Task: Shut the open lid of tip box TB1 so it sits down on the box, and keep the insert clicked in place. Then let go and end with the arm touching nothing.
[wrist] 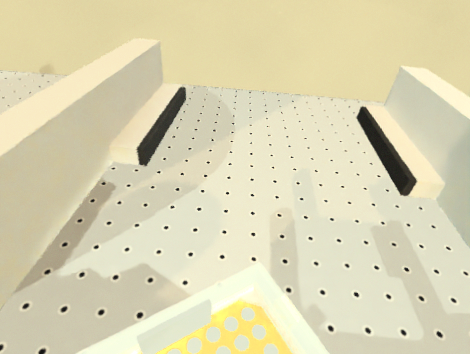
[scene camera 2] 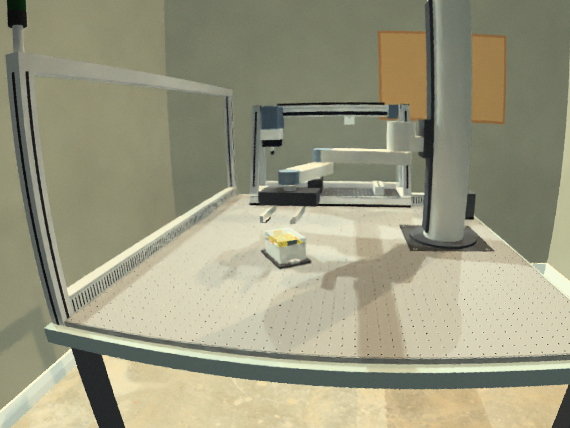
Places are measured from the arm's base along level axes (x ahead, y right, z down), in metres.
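Pixels of known places: gripper, between the fingertips: (wrist: 274,81) (scene camera 2: 277,220); arm's base, origin of its link: (scene camera 2: 442,240).
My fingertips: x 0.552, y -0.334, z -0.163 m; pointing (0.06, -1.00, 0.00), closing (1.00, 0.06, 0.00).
Note:
For each thing: its top centre in the pictures, then the offset to it from my fingertips. "pt": a spot on its surface instead. Level surfaces: height alone.
- Tip box TB1, centre of its top: (scene camera 2: 284,234) dy +0.101, dx +0.000, dz +0.073 m
- dark base plate, a spot on its surface: (scene camera 2: 281,265) pt dy +0.018, dx -0.003, dz +0.142 m
- yellow insert with round holes, centre of its top: (scene camera 2: 284,235) dy +0.100, dx +0.000, dz +0.076 m
- grey label, a spot on its surface: (wrist: 175,325) pt dy +0.055, dx -0.030, dz +0.078 m
- dark plate, a spot on its surface: (scene camera 2: 412,244) pt dy +0.254, dx -0.421, dz +0.152 m
- white head, a spot on its surface: (scene camera 2: 272,120) pt dy +0.799, dx +0.171, dz -0.270 m
- perforated table, height of its surface: dz +0.150 m
Tip box TB1 (scene camera 2: 286,252) stands upright on a dark base plate (scene camera 2: 281,265) near the middle of the table. Its clear lid (wrist: 285,305) looks down on the box, with no raised panel showing; how tightly it sits cannot be told. The yellow insert with round holes (scene camera 2: 282,238) (wrist: 239,306) shows at the top of the box and looks level in the wrist view. A grey label (wrist: 175,325) lies along one edge. My gripper (scene camera 2: 279,220) (wrist: 274,81) is shut to its narrow stance, with a gap between its dark pads and nothing in it. It is behind the box in the scene view, apart from it.
The arm's column (scene camera 2: 452,150) rises from a dark plate (scene camera 2: 412,244) at the right. A gantry frame (scene camera 2: 255,160) with a blue and white head (scene camera 2: 272,120) stands at the back. A tall metal frame (scene camera 2: 125,75) runs along the left table edge. The perforated table (scene camera 2: 200,310) surrounds the box.

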